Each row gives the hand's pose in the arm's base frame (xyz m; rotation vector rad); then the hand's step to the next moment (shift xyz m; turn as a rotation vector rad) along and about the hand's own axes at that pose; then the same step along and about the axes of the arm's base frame.
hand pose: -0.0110 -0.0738 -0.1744 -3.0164 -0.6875 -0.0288
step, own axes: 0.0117 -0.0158 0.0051 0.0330 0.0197 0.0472
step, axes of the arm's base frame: 0.0037 0.0195 -0.0041 0.0386 -0.0011 -0.0470
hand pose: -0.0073 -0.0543 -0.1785 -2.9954 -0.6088 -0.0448
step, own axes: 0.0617 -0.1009 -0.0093 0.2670 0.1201 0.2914
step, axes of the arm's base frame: 0.0172 0.1157 0.0198 0.2961 0.0194 -0.2873
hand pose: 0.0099 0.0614 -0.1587 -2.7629 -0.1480 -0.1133
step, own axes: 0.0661 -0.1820 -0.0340 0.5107 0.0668 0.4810
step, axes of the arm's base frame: 0.0420 0.1619 0.1034 0.5427 0.1598 -0.4202
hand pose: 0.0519 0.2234 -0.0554 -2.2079 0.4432 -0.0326
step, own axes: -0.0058 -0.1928 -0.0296 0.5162 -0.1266 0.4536
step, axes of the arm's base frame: 0.0478 0.0888 0.1671 0.6016 0.2469 -0.2555
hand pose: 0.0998 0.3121 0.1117 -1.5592 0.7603 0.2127
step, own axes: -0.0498 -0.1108 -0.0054 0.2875 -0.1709 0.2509
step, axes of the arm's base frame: 0.0244 0.0065 0.1190 0.3924 0.1312 -0.0602
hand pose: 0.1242 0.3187 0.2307 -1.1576 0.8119 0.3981
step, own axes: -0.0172 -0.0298 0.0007 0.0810 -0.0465 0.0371
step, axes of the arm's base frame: 0.0086 -0.0085 0.0322 0.0974 0.0067 -0.0237
